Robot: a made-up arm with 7 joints. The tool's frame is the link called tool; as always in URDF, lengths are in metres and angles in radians. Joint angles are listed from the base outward. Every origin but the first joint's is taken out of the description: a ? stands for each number. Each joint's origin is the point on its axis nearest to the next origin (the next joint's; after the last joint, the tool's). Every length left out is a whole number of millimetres.
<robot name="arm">
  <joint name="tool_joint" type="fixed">
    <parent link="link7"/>
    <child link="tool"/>
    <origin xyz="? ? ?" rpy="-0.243 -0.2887 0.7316"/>
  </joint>
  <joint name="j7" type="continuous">
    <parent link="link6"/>
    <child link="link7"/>
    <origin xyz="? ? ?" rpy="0 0 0"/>
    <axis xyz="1 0 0"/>
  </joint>
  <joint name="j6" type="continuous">
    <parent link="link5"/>
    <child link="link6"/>
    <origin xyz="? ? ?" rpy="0 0 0"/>
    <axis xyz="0 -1 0"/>
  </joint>
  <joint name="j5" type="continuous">
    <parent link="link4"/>
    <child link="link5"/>
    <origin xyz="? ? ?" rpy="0 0 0"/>
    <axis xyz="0 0 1"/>
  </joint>
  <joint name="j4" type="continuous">
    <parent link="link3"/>
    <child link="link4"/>
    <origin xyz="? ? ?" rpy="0 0 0"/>
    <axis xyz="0 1 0"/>
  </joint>
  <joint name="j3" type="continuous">
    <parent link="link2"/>
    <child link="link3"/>
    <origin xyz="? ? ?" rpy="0 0 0"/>
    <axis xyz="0 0 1"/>
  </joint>
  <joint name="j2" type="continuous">
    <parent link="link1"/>
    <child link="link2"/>
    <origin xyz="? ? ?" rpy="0 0 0"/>
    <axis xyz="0 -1 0"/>
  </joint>
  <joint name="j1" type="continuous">
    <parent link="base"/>
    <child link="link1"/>
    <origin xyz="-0.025 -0.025 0.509" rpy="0 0 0"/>
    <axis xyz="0 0 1"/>
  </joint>
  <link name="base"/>
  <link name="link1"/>
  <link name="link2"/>
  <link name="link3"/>
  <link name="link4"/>
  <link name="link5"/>
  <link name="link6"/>
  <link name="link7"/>
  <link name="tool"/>
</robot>
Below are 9 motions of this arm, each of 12 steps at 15 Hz.
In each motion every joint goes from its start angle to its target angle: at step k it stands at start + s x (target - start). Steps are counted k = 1, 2, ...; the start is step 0. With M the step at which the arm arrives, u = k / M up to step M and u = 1 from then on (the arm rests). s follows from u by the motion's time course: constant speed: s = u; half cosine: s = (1 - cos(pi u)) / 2; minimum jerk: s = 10 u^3 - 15 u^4 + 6 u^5.
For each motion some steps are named. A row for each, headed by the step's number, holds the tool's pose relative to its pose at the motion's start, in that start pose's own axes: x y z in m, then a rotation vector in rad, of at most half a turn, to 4 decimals.
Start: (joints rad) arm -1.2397 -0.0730 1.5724 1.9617 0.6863 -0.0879 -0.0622
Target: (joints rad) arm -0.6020 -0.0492 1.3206 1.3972 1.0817 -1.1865 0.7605
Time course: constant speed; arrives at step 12
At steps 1, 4, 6, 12:
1: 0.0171 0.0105 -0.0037 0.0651 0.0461 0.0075
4: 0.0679 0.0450 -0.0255 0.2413 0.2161 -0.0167
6: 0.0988 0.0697 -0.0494 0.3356 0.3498 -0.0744
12: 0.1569 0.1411 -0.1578 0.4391 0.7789 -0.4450

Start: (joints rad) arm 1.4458 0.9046 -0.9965 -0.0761 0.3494 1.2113 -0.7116
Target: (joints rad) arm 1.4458 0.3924 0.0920 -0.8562 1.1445 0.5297 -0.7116
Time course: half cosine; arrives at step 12
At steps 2, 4, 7, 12:
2: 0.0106 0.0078 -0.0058 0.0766 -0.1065 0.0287
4: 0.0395 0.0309 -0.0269 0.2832 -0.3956 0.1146
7: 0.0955 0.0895 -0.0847 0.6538 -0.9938 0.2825
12: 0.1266 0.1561 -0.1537 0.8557 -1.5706 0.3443

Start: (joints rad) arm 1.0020 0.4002 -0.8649 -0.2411 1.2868 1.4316 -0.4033
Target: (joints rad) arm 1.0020 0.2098 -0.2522 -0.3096 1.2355 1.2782 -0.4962
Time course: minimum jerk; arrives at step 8
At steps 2, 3, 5, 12:
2: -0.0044 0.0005 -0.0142 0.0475 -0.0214 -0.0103
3: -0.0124 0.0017 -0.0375 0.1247 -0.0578 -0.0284
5: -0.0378 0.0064 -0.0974 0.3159 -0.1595 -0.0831
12: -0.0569 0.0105 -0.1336 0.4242 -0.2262 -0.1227

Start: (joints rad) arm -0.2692 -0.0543 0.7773 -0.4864 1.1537 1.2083 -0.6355
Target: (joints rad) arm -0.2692 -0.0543 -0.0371 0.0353 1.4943 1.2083 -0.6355
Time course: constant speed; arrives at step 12
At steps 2, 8, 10, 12:
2: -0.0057 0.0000 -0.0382 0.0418 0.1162 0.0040
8: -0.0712 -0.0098 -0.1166 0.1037 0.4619 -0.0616
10: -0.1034 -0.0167 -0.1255 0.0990 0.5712 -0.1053
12: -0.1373 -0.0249 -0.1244 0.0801 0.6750 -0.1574

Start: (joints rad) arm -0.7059 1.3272 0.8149 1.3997 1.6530 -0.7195 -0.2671
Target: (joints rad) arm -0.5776 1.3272 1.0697 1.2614 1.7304 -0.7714 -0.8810
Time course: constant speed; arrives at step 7
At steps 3, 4, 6, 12:
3: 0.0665 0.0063 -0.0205 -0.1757 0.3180 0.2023
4: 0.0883 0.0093 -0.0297 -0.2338 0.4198 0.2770
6: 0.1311 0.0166 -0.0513 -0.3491 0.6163 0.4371
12: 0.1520 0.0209 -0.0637 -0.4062 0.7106 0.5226

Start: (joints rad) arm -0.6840 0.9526 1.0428 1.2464 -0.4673 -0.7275 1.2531
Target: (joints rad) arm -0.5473 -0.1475 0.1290 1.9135 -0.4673 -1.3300 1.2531
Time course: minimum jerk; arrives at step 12
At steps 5, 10, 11, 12:
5: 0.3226 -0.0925 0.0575 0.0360 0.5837 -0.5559
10: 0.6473 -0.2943 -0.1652 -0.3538 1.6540 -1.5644
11: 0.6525 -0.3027 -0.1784 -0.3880 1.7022 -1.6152
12: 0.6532 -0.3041 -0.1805 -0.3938 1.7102 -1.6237

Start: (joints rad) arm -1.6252 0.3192 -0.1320 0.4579 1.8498 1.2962 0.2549
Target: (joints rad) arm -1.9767 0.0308 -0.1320 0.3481 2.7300 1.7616 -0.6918
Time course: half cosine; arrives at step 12
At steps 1, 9, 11, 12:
1: -0.0031 -0.0036 0.0004 -0.0100 -0.0030 0.0045
9: -0.1577 -0.1536 0.0403 -0.5905 -0.1438 0.0035
11: -0.1795 -0.1711 0.0485 -0.6831 -0.1555 -0.0369
12: -0.1823 -0.1732 0.0496 -0.6950 -0.1567 -0.0429

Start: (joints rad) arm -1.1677 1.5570 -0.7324 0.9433 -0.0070 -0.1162 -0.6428
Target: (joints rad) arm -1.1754 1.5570 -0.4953 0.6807 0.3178 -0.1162 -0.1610
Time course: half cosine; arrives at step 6
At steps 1, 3, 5, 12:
1: 0.0005 0.0066 0.0049 -0.0053 -0.0367 0.0066
3: 0.0017 0.0517 0.0339 -0.0259 -0.2647 0.0812
5: -0.0008 0.1008 0.0571 -0.0216 -0.4683 0.2064
12: -0.0015 0.1086 0.0601 -0.0187 -0.4968 0.2298

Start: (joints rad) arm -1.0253 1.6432 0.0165 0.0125 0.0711 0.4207 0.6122
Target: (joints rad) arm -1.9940 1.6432 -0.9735 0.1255 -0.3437 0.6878 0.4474
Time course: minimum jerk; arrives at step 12
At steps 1, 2, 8, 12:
1: 0.0021 0.0034 -0.0027 -0.0084 0.0034 -0.0001
2: 0.0139 0.0240 -0.0191 -0.0591 0.0235 -0.0003
8: 0.0550 0.4788 -0.5609 -1.3974 0.2677 0.2291
12: -0.0183 0.5574 -0.7263 -1.7719 0.2192 0.3429

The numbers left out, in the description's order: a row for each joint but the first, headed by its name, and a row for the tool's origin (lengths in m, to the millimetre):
tool: 0 0.015 0
j7: 0.033 0 0.129
j6: -0.028 -0.103 0
j5: -0.019 0 0.282
j4: 0.012 0.105 0
j3: -0.004 0 0.471
j2: -0.022 -0.058 0

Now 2 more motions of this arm.
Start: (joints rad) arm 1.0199 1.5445 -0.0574 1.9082 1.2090 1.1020 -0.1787
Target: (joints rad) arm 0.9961 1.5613 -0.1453 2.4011 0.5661 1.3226 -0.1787
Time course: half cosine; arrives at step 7
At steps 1, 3, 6, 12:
1: -0.0049 -0.0018 0.0007 -0.0228 0.0186 -0.0267
3: -0.0335 -0.0109 0.0025 -0.1687 0.1624 -0.1929
6: -0.0649 -0.0206 -0.0106 -0.3635 0.4559 -0.3925
12: -0.0669 -0.0215 -0.0129 -0.3773 0.4846 -0.4049

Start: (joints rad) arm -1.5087 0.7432 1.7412 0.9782 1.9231 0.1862 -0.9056
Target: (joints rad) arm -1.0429 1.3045 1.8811 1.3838 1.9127 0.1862 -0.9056
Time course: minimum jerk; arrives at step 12
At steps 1, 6, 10, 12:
1: 0.0014 -0.0006 -0.0026 0.0039 0.0010 0.0007
6: 0.1083 -0.0013 -0.2642 0.3592 0.1479 0.0337
10: 0.1368 0.0774 -0.4901 0.6294 0.3676 0.0036
12: 0.1357 0.0853 -0.5054 0.6467 0.3872 -0.0012

